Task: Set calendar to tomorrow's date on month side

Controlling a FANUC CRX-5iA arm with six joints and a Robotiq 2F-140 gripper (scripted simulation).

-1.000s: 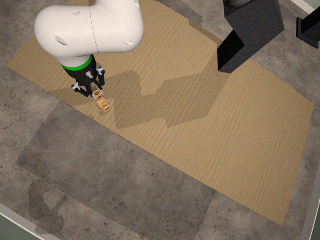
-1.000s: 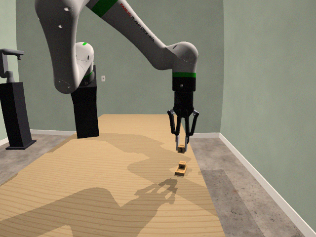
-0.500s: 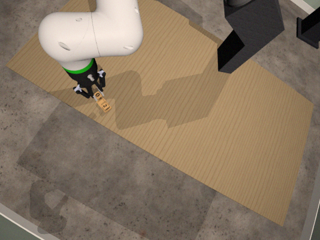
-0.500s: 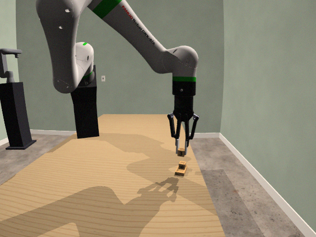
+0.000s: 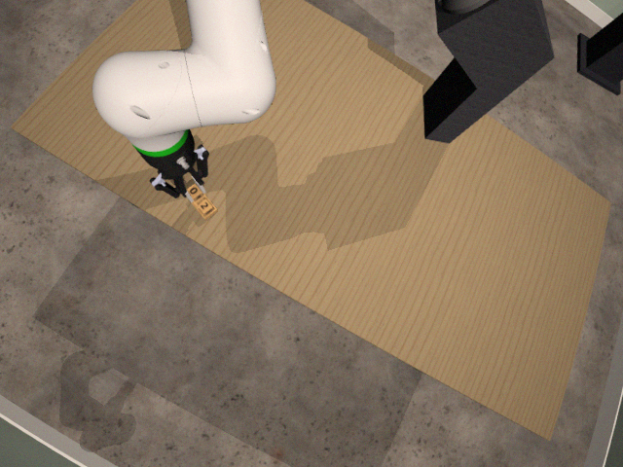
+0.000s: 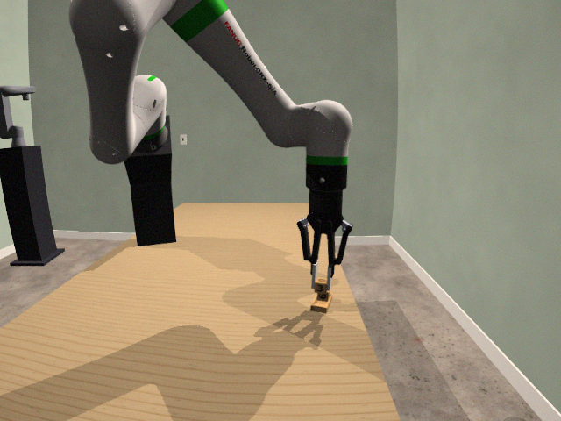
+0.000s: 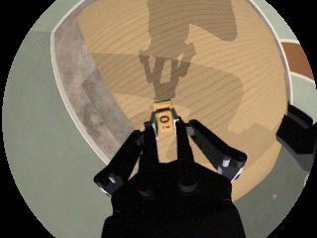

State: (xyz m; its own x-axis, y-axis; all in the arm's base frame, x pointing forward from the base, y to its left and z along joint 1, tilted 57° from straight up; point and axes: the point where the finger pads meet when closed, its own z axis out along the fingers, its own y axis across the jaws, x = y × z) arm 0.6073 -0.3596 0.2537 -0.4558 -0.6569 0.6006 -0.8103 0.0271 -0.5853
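The wooden tray lies 10 mm ahead of my hand, 10 mm to the left of it and 80 mm below it.
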